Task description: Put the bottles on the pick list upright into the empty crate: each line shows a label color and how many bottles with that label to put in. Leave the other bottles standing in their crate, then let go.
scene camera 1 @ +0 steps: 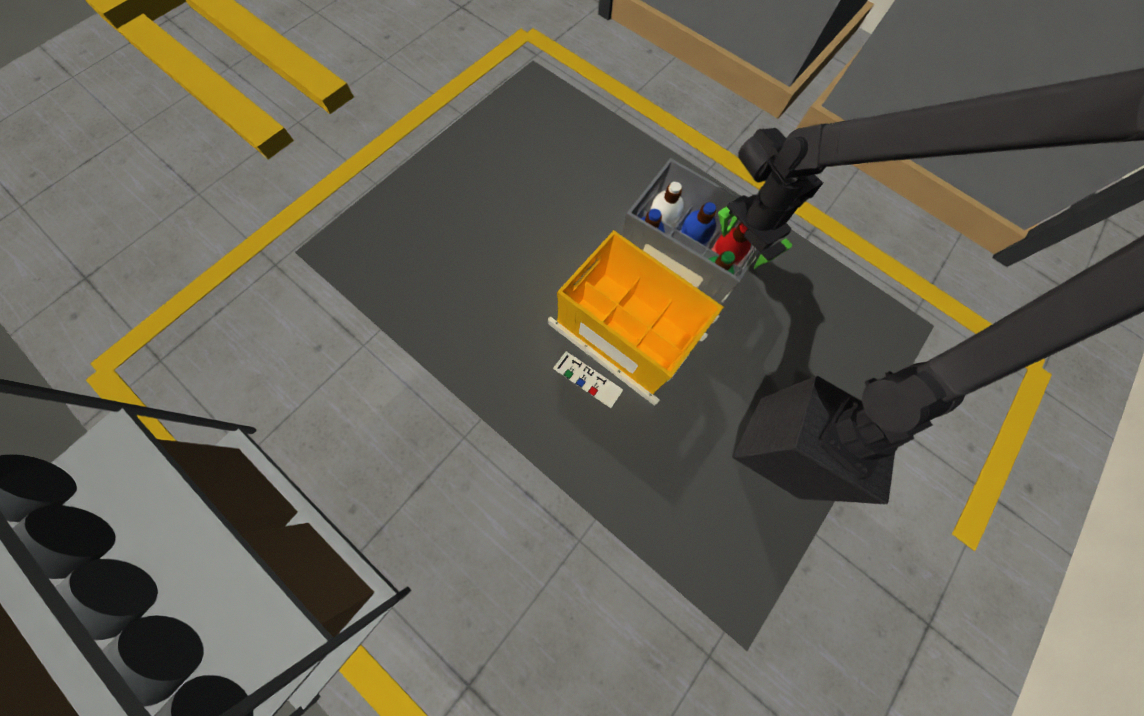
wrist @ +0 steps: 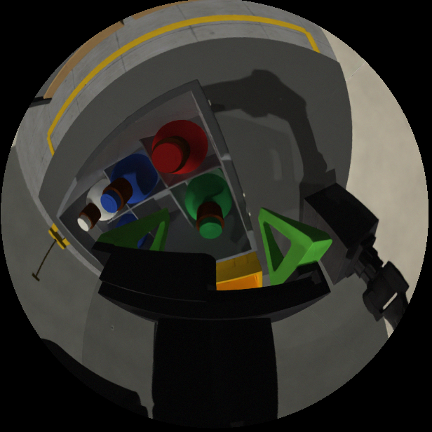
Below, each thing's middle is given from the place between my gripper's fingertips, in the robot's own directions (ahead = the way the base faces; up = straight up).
Labels:
The green-label bottle (wrist: 208, 199) is 80 mm below my hand, 30 mm to the left of it and 10 mm ahead of it. The rest, counted from my hand: red-label bottle (scene camera 1: 734, 241): 80 mm below, 60 mm to the right, 30 mm ahead; then white-label bottle (scene camera 1: 669, 202): 200 mm ahead, 80 mm below, 30 mm to the right; then pick list (scene camera 1: 604, 390): 390 mm to the left, 160 mm below, 50 mm ahead.

